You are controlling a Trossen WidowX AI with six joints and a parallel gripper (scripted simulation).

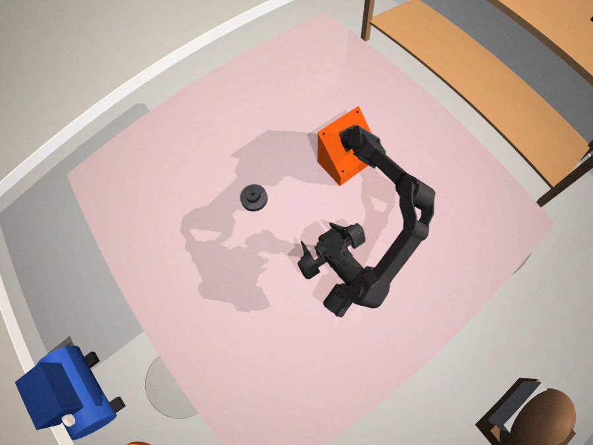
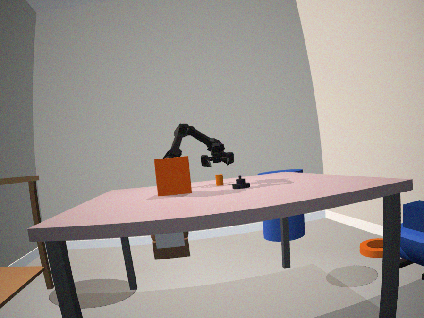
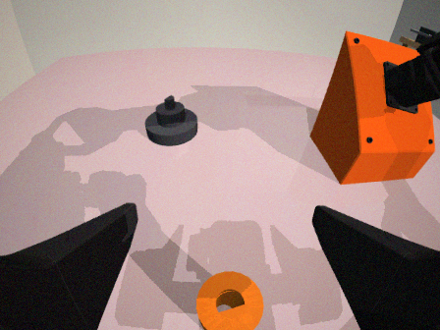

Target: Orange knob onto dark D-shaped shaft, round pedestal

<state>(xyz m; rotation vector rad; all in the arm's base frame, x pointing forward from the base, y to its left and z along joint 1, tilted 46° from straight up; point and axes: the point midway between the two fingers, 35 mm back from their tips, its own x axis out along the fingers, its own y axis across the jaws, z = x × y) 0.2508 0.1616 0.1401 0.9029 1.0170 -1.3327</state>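
Now: gripper tip 3 cm to the right of the orange knob and 8 cm above it. The rest, counted from my gripper tip: pedestal (7 cm ahead, 23 cm to the right, 8 cm below).
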